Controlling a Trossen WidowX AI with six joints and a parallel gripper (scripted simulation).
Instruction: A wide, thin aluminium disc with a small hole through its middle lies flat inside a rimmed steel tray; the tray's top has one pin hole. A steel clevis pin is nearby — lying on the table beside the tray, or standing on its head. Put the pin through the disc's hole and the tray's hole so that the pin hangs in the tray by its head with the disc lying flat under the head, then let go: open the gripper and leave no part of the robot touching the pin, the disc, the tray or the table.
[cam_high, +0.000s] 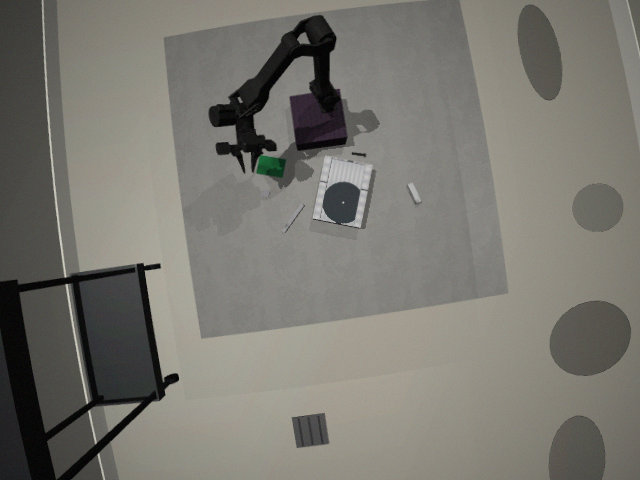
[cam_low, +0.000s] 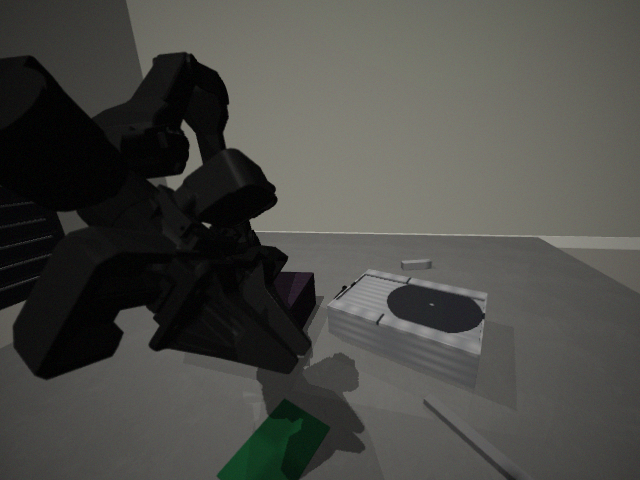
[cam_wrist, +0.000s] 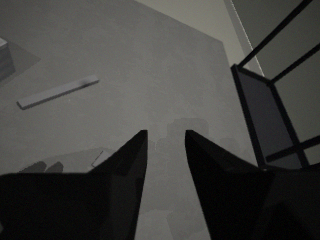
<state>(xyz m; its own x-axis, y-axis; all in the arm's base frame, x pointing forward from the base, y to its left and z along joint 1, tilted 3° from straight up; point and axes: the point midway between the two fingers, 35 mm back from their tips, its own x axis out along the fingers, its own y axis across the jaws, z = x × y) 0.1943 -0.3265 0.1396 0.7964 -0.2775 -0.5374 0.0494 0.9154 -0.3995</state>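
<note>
My gripper tip is now 1 cm past the steel clevis pin, 41 cm to the right of it and 19 cm above it. Round my gripper tip: grey square (4 cm ahead, 1 cm to the left, 19 cm below); then green flat patch (6 cm behind, 6 cm to the left, 20 cm below); then rimmed steel tray (13 cm ahead, 31 cm to the left, 15 cm below).
</note>
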